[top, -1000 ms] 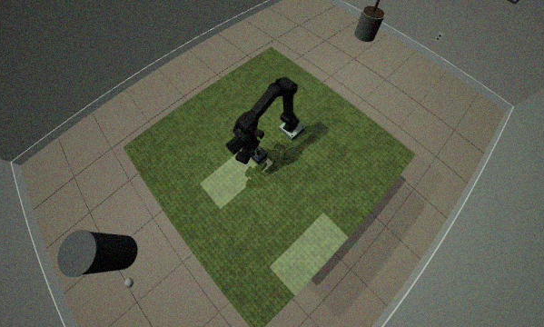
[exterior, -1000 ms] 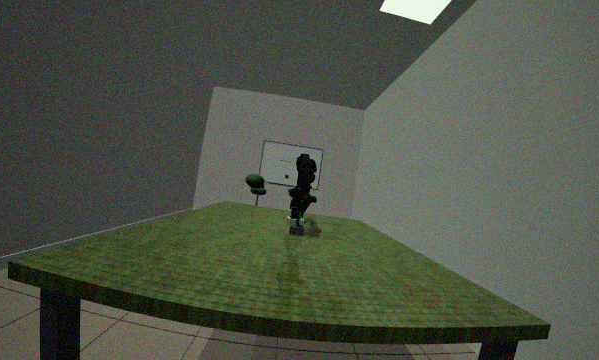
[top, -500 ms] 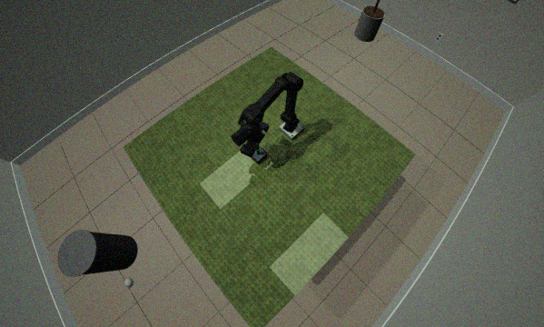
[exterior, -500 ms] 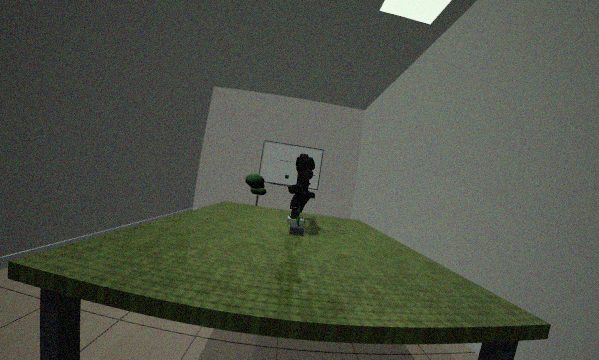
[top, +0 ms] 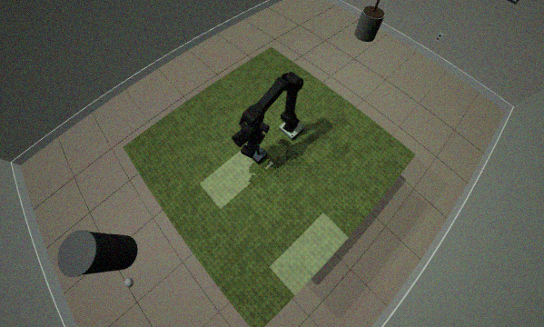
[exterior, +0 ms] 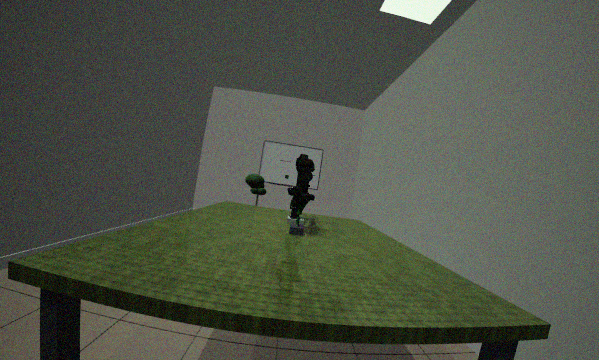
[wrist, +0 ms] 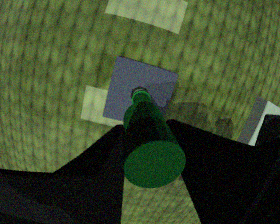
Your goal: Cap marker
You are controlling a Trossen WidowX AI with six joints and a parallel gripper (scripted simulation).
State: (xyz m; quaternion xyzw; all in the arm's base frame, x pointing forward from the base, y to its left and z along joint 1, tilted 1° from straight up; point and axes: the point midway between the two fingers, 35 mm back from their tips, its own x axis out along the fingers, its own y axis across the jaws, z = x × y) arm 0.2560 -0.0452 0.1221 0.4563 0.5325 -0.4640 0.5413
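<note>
The green cap is 10 mm above my gripper tip. Round my gripper tip: block: 100 mm below.
</note>
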